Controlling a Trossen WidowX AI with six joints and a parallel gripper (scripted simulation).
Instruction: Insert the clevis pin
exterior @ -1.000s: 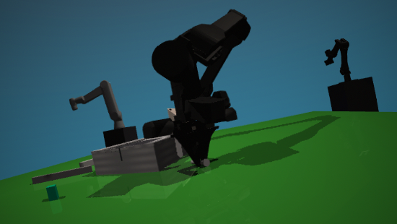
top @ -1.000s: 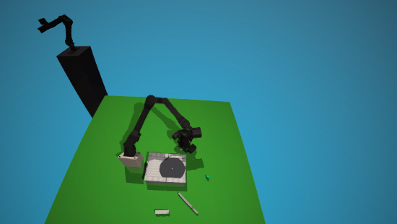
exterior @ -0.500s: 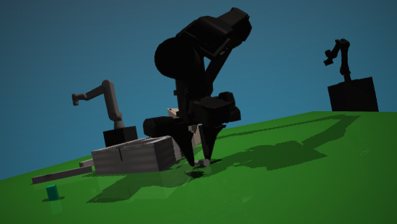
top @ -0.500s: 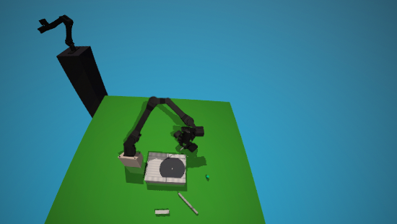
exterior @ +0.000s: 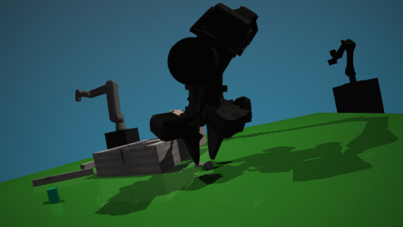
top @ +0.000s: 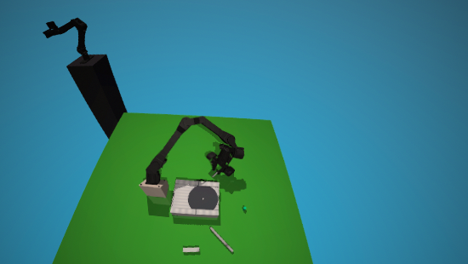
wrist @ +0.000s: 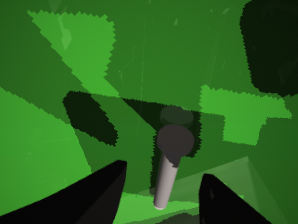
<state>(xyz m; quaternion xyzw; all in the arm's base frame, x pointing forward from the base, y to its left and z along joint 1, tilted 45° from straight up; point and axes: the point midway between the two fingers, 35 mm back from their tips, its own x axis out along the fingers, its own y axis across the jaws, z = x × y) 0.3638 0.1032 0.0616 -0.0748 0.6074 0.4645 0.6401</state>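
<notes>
Right now my gripper tip is 1 cm to the left of the steel clevis pin and 1 cm above it. Also, from my gripper tip: round disc (18 cm to the right, 8 cm behind, 4 cm above); rimmed steel tray (17 cm to the right, 12 cm behind, 3 cm above); small teal block (24 cm to the right, 15 cm ahead).
</notes>
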